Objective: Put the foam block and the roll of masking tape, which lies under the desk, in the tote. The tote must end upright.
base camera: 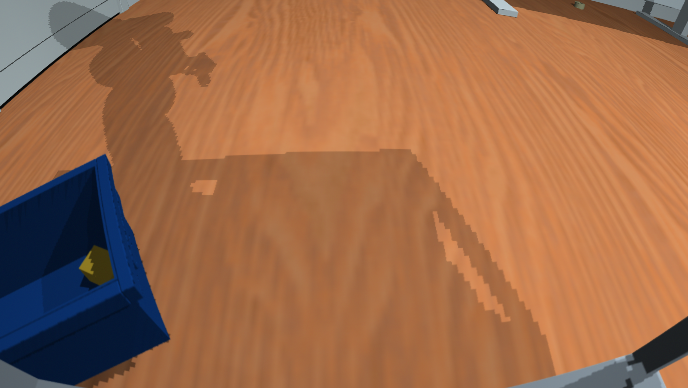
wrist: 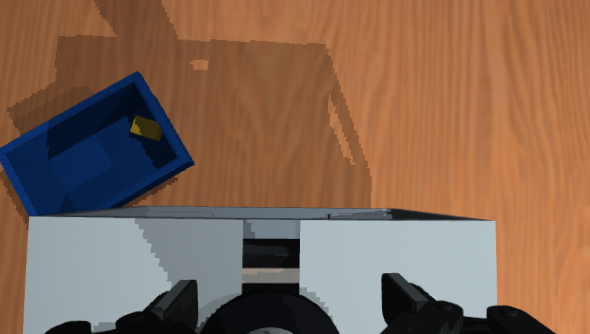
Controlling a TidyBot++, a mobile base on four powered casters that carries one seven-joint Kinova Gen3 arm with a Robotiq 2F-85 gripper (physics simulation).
Labels:
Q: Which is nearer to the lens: the yellow foam block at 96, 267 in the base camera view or the blue tote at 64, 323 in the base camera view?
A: The blue tote.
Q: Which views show the gripper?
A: The wrist view only.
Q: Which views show the blue tote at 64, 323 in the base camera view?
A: The base camera view and the wrist view: all of them.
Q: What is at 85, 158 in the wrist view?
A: A blue tote.

